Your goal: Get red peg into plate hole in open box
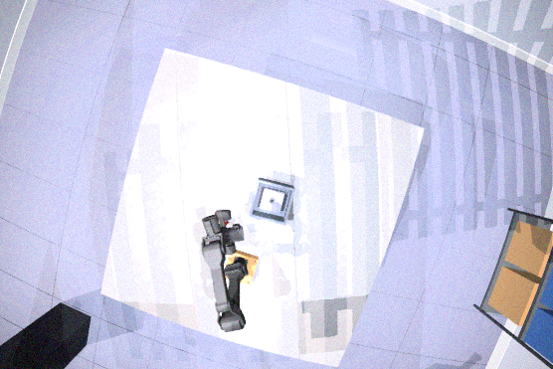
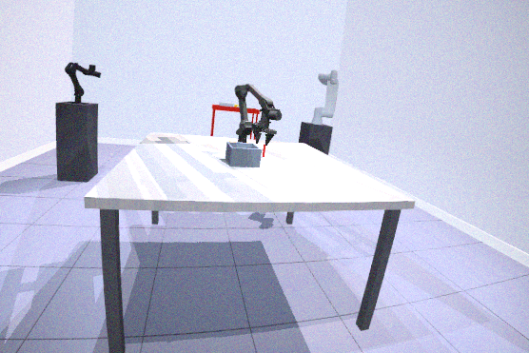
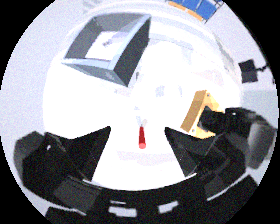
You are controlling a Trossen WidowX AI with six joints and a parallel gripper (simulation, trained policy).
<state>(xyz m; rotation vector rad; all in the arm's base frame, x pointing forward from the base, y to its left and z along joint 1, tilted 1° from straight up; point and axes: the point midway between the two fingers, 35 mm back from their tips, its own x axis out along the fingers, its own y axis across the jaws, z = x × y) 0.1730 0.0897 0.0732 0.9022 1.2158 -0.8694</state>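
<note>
My gripper tip is now 4 cm above the red peg, 3 cm to the right of it and 2 cm past it. Round my gripper tip: pale plate: 15 cm ahead, 14 cm to the right, 3 cm below; grey box: 15 cm ahead, 14 cm to the right, 5 cm below.
</note>
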